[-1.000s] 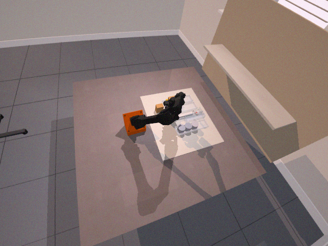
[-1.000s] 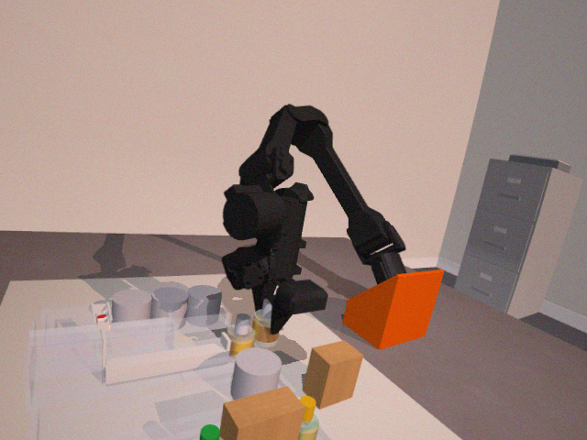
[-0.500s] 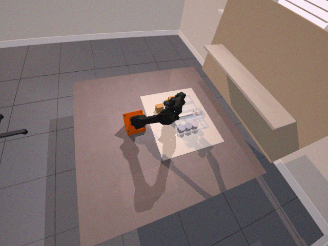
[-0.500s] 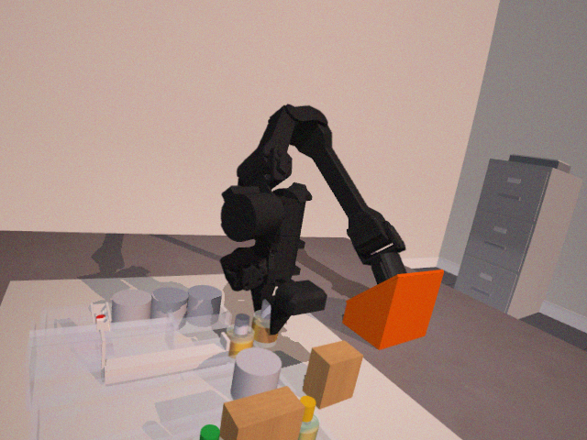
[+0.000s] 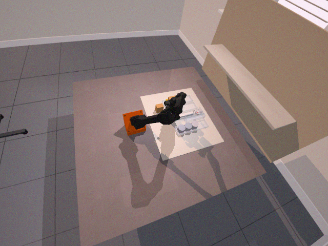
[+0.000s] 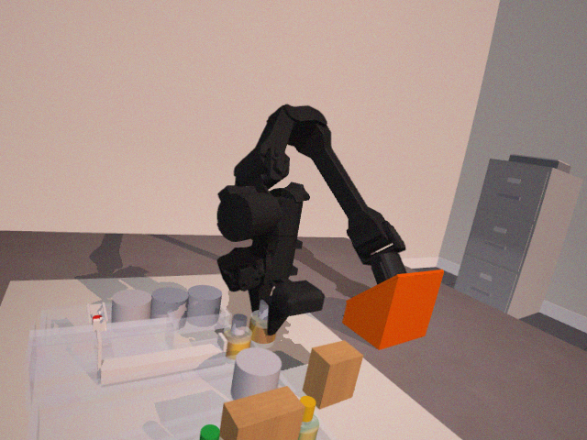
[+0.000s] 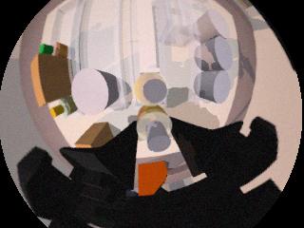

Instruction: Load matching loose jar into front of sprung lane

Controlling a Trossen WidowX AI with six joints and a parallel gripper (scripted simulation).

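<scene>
The brown box is 120 mm to the left of my gripper tip, 50 mm behind it and 10 mm below it. From my gripper tip the other things lie so: clear sprung lane: 190 mm ahead, 30 mm to the right, 30 mm below.
</scene>
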